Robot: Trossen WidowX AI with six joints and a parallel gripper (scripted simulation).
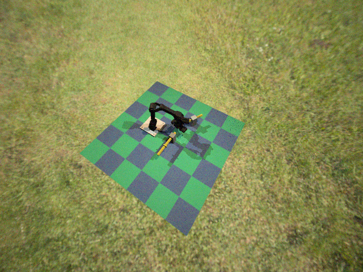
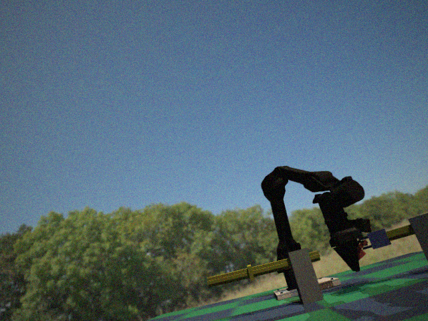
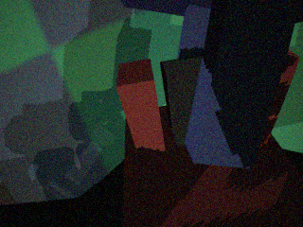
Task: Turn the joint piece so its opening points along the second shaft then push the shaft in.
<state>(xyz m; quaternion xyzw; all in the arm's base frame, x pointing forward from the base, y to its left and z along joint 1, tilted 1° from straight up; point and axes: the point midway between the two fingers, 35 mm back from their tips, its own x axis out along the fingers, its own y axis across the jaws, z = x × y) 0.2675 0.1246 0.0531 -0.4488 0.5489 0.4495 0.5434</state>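
My gripper tip is now 10 mm to the right of the red square joint piece and 50 mm below it.
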